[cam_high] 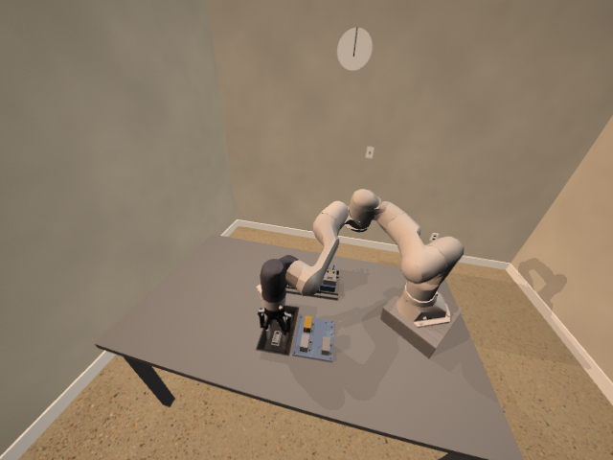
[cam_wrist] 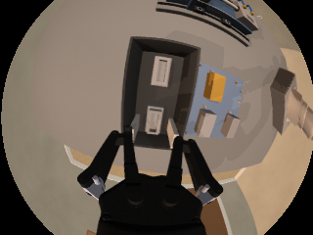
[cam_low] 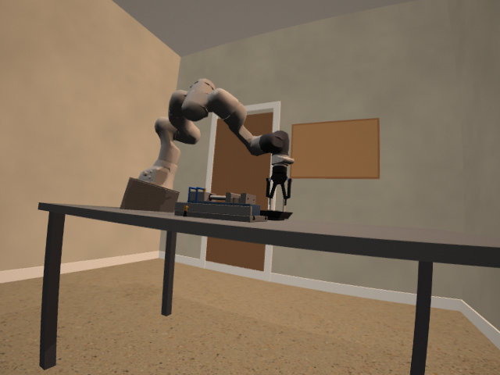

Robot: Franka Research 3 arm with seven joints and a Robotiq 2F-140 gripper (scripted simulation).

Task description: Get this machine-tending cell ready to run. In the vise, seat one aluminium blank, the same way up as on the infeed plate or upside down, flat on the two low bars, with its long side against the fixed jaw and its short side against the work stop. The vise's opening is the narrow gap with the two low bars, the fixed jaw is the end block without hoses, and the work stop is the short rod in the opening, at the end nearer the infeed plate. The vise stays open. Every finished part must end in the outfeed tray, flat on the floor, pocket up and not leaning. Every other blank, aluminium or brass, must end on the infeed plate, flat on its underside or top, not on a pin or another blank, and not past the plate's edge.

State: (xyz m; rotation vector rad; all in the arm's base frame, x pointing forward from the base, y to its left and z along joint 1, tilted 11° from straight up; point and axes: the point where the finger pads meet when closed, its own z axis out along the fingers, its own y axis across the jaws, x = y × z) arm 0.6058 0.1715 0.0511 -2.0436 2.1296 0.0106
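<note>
The brass blank is 130 mm behind my hand, 90 mm to the right of it and 40 mm below it. Also, from my hand: vise (120 mm behind, 370 mm to the right, 30 mm below).
</note>
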